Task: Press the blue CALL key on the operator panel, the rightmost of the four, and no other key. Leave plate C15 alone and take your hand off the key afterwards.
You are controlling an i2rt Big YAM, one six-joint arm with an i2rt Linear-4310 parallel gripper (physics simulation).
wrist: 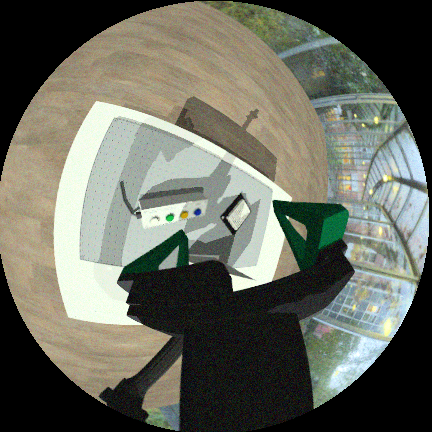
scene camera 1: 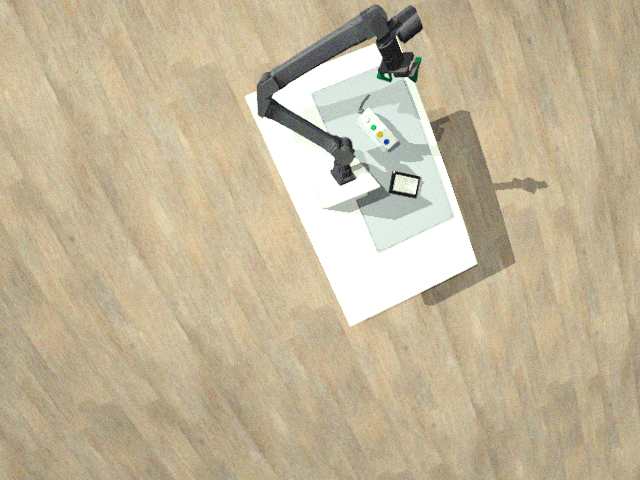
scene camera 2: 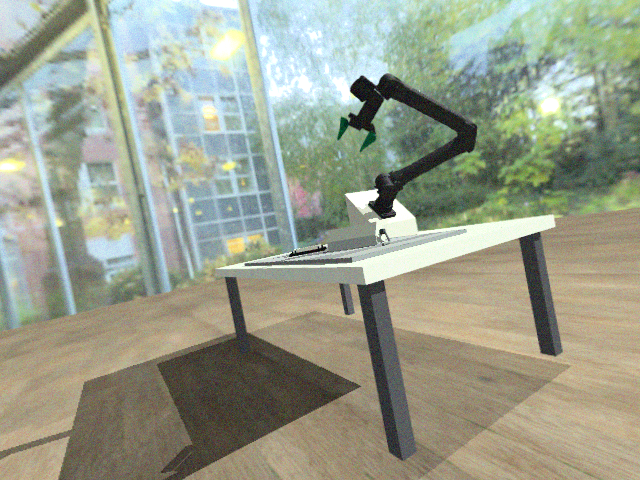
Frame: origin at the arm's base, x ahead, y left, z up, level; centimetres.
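Seen in the pictures: gripper, between the fingertips: [wrist: 227,220] [scene camera 1: 403,80] [scene camera 2: 348,145]; arm's base, origin of its link: [scene camera 1: 342,175] [scene camera 2: 381,210].
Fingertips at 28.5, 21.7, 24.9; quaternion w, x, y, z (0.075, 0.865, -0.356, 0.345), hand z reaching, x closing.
Pixels of each thing's top centre, then the offset from my fingertips to it, as dx, dy, dz. "*": a spot on its surface instead. Level surfaces: height alone.
- operator panel, centre of its top: [wrist: 177,209] [scene camera 2: 353,225] [scene camera 1: 381,126] +0.3, -5.9, -29.6
- blue CALL key, centre of its top: [wrist: 198,211] [scene camera 1: 387,141] +1.1, -13.7, -30.5
- plate, centre of its top: [scene camera 2: 307,247] [wrist: 239,214] [scene camera 1: 406,184] +5.3, -38.2, -35.3
- grey mat, height of its surface: dz -37.9
- dark cable, a spot on its surface: [wrist: 126,198] [scene camera 1: 363,104] * -0.4, +9.8, -37.9
The operator panel [scene camera 1: 391,140] [wrist: 176,208] is a white box with a row of white, green, orange and blue keys. The blue CALL key [scene camera 1: 386,141] [wrist: 198,212] is at the end of the row nearer the black-framed plate. That plate [scene camera 1: 404,184] [wrist: 236,214], apparently C15, lies apart from the panel; its label is not readable. My gripper [scene camera 1: 399,80] [scene camera 2: 349,145] [wrist: 227,220] is open and empty, with green fingers. It hangs high above the table's end, beyond the panel's white-key end in scene camera 1, touching neither panel nor plate. Panel detail is hard to make out in scene camera 2.
The panel and plate lie on a grey mat [scene camera 1: 385,241] [wrist: 100,210] on the white table [scene camera 1: 356,304] [scene camera 2: 444,255] [wrist: 67,210]. A dark cable [scene camera 1: 363,103] [wrist: 126,198] leaves the panel's white-key end. The arm's base stands on a white block [scene camera 1: 330,198] [scene camera 2: 405,225] beside the mat.
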